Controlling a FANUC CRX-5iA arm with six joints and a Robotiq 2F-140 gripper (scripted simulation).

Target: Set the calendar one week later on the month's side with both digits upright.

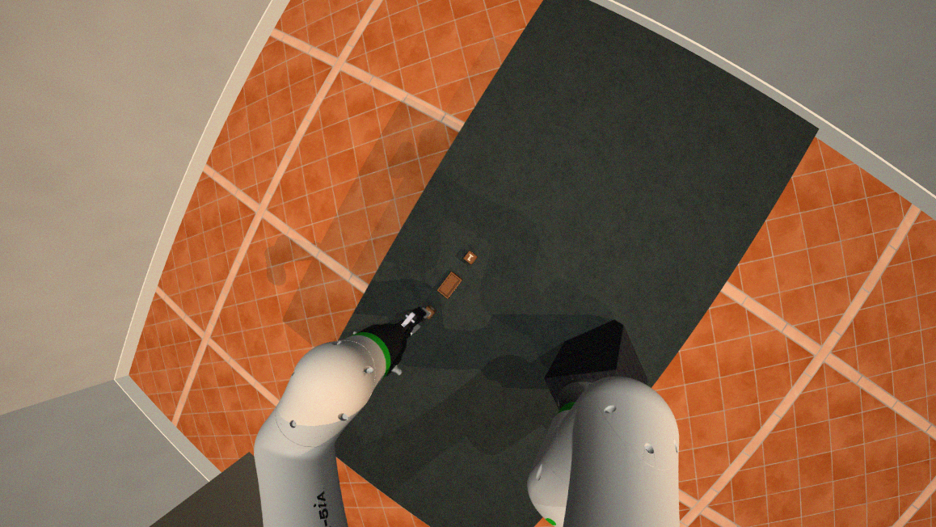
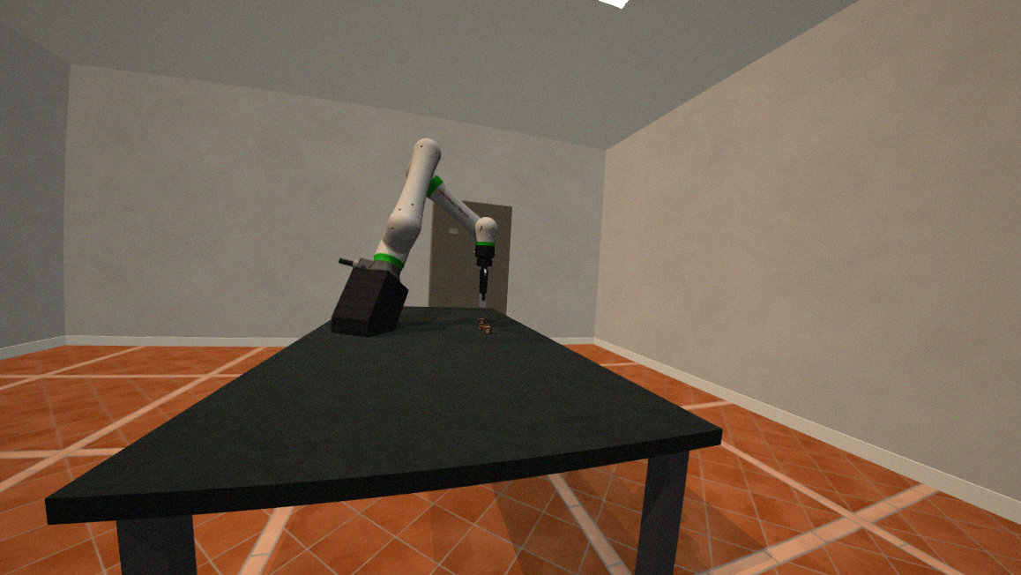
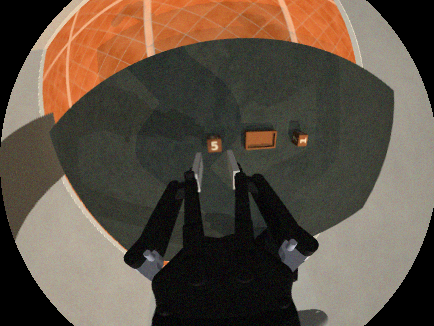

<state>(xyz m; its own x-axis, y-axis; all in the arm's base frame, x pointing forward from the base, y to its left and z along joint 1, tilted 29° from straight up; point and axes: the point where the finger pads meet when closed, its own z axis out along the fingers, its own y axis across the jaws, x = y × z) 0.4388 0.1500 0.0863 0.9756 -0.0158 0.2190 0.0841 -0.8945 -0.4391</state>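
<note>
My gripper is now 11 cm above the brown cube. Round my hand: brown tray: 11 cm to the right, 11 cm below, 1 cm ahead.
</note>
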